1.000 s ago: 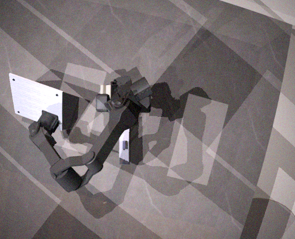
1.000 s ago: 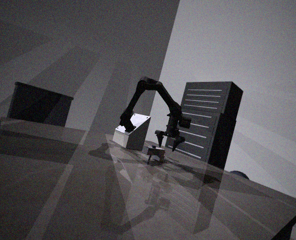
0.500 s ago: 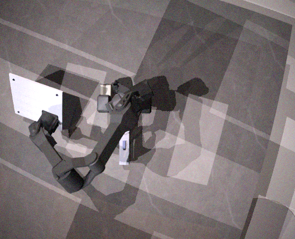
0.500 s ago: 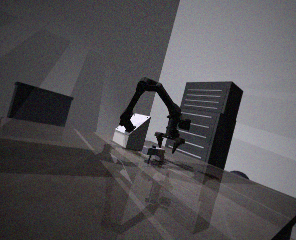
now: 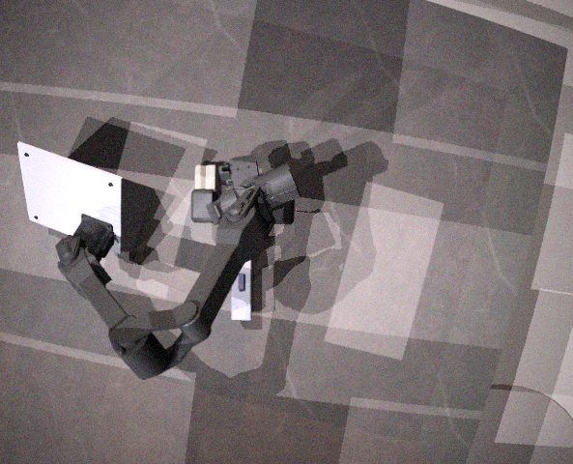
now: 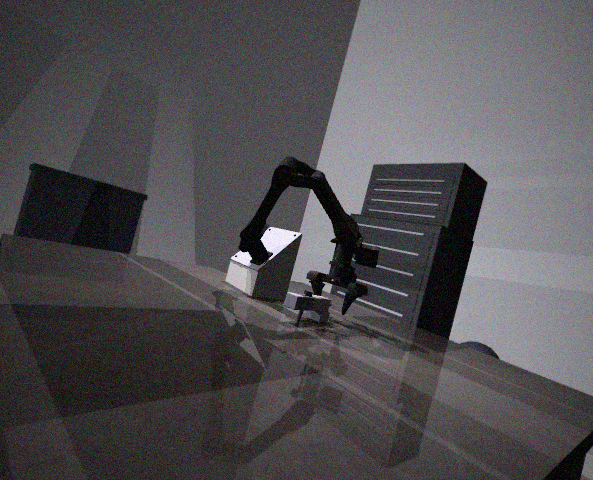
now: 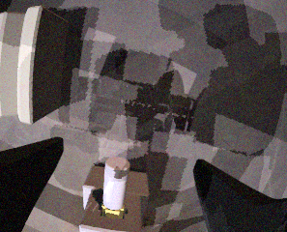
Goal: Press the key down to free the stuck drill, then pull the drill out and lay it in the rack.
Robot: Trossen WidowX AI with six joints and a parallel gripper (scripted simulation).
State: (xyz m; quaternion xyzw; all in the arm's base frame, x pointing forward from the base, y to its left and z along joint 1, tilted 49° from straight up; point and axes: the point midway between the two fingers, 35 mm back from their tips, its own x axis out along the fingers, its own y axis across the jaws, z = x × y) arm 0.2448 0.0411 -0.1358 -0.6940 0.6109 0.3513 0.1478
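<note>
Now: the drill 6 cm to the right of my gripper tip, 2 cm above it and 1 cm ahead of it. Round my gripper tip: blue-grey key: 14 cm to the right, 4 cm ahead, 2 cm above; then beige rack: 9 cm behind, 2 cm to the left, 1 cm below.
</note>
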